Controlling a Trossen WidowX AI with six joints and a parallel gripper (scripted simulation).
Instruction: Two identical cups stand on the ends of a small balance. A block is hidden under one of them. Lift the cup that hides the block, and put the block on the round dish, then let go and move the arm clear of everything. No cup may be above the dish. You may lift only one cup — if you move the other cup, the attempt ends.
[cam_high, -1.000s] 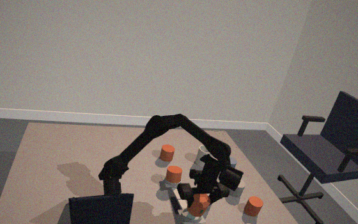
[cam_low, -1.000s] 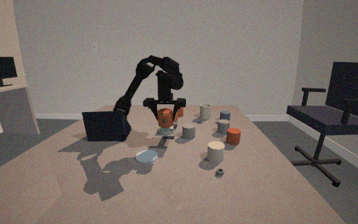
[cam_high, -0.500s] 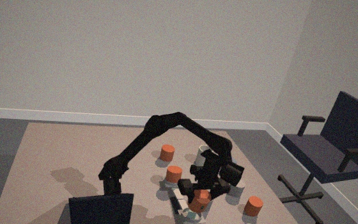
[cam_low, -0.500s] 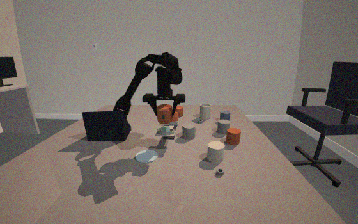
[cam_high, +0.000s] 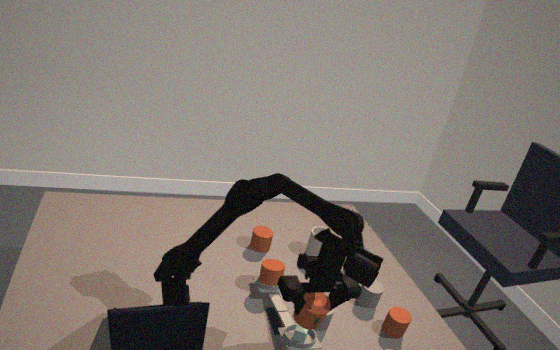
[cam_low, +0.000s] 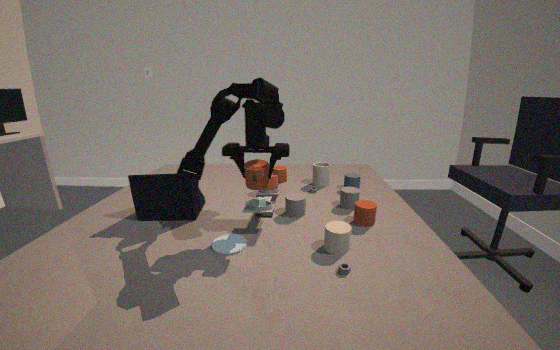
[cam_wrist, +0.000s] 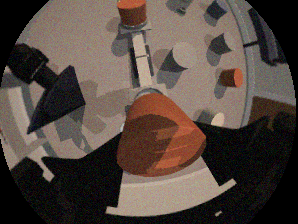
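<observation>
Right now my gripper tip is 1 cm to the right of the pale green block and 8 cm above it. Round my gripper tip: balance beam (1 cm ahead, 14 cm to the left, 13 cm below); balance (1 cm ahead, 13 cm to the left, 15 cm below); round pale dish (8 cm behind, 9 cm to the right, 17 cm below).
</observation>
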